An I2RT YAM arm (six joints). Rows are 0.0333 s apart.
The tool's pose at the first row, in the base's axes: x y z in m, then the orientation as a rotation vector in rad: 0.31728 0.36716 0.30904 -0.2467 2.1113 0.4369
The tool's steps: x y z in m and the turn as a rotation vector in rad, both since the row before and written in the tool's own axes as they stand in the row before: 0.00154 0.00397 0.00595 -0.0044 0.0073 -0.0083; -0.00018 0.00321 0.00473 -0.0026 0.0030 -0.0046; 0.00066 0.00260 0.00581 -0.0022 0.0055 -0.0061; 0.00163 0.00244 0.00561 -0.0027 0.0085 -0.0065; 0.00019 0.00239 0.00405 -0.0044 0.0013 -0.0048; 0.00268 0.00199 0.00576 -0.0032 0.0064 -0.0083; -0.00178 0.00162 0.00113 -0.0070 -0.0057 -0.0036; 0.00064 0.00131 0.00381 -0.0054 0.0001 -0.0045; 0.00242 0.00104 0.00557 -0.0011 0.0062 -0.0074
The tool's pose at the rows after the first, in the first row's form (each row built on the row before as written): 0.31966 0.37317 0.30561 -0.2599 2.1159 0.4364; 0.32225 0.37802 0.30403 -0.2670 2.1174 0.4363; 0.32539 0.38274 0.30106 -0.2761 2.1211 0.4348; 0.32786 0.38721 0.29732 -0.2868 2.1275 0.4334; 0.32993 0.39104 0.29553 -0.2947 2.1270 0.4353; 0.33202 0.39512 0.29070 -0.3070 2.1308 0.4335; 0.33324 0.39716 0.29190 -0.3132 2.1233 0.4393; 0.33522 0.39992 0.28964 -0.3210 2.1214 0.4425; 0.33762 0.40310 0.28494 -0.3311 2.1254 0.4389
